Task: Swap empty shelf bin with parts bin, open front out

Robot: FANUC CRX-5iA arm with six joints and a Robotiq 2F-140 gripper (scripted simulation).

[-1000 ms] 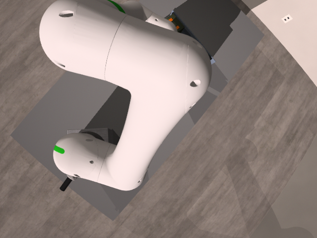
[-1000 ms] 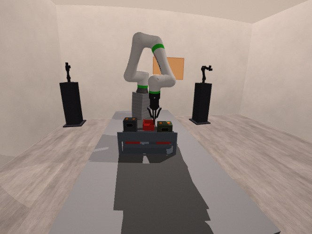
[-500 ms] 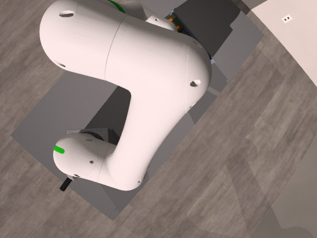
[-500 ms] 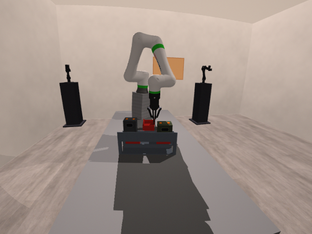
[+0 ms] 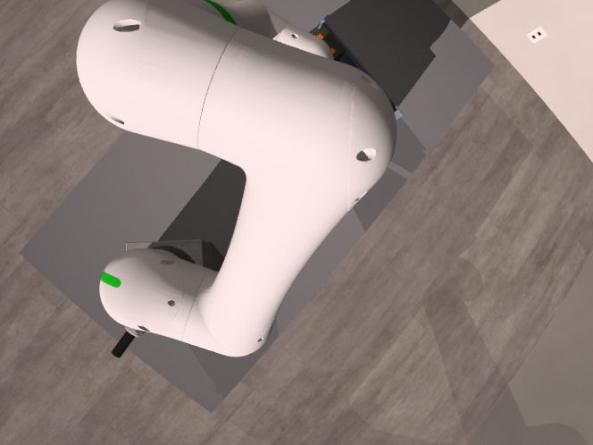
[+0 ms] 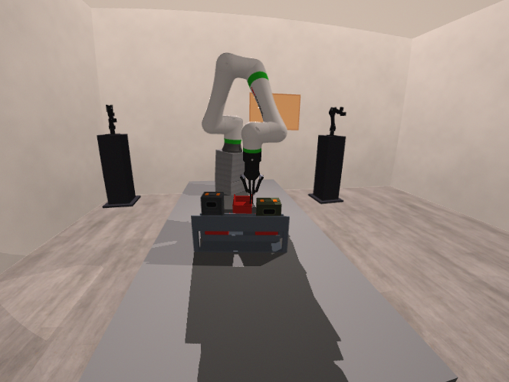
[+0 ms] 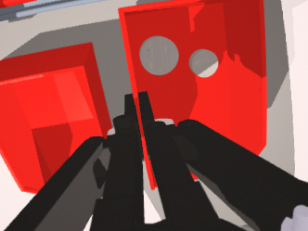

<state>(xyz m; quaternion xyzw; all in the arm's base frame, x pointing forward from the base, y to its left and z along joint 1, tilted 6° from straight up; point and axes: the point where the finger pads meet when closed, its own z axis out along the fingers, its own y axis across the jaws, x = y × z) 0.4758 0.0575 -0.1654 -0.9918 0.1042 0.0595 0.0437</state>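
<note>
My gripper is now 20 mm short of the grey disc, 30 mm to the left of it and 70 mm above it. Also, from my hand: grey shelf: 190 mm ahead, 90 mm to the right, 40 mm below; then grey part: 210 mm ahead, 90 mm below.
</note>
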